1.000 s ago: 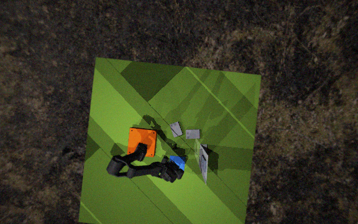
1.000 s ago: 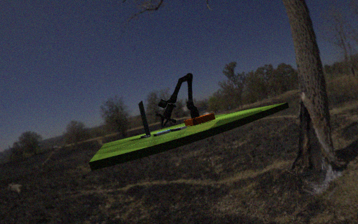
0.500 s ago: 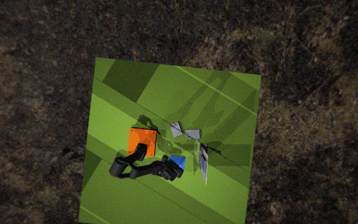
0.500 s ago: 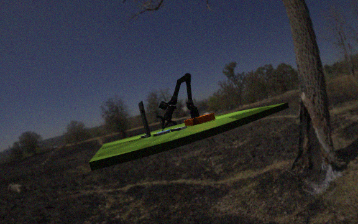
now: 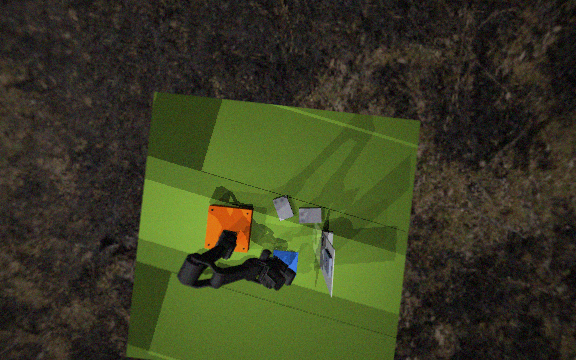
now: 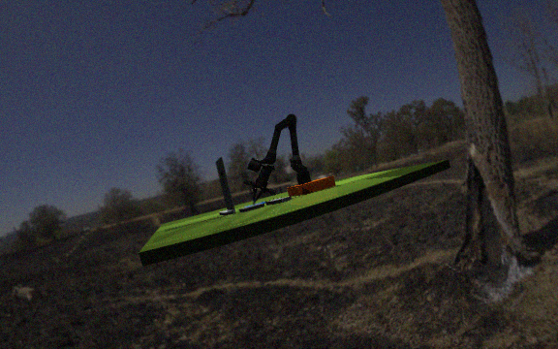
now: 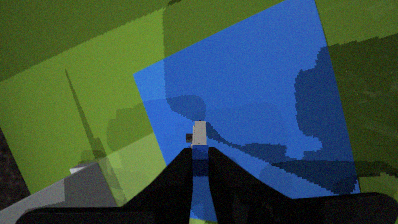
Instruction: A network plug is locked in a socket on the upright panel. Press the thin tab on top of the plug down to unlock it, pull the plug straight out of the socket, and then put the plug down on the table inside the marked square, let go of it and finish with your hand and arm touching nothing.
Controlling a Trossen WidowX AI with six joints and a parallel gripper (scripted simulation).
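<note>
The network plug lies right at my gripper tip. Round my gripper tip: blue marked square 20 mm below, 10 mm behind; panel 150 mm ahead, 120 mm to the left, 110 mm above.
</note>
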